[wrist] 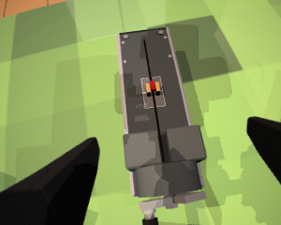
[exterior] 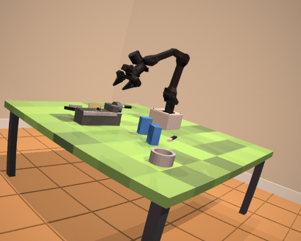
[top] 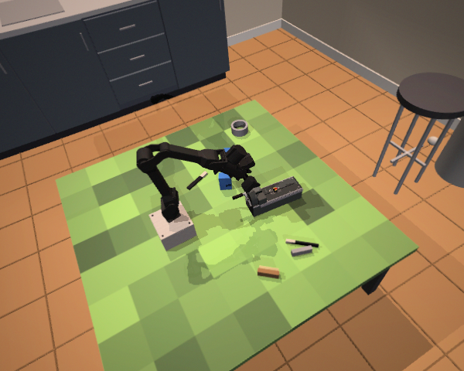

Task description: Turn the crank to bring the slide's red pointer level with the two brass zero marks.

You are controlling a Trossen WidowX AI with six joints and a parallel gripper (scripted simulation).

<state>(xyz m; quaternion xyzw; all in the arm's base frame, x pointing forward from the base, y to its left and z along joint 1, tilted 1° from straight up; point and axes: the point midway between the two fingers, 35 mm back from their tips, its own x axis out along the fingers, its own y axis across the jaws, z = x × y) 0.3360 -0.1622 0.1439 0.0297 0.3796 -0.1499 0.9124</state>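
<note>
Now: the crank handle 10 cm below my gripper tip, 7 cm behind it and 4 cm to the left of it. From my gripper tip the other things lie so: grey bar 31 cm to the right, 19 cm below, 2 cm behind; then wooden block 29 cm to the right, 19 cm below, 19 cm behind; then red pointer 13 cm below, 10 cm ahead, 3 cm to the right.
</note>
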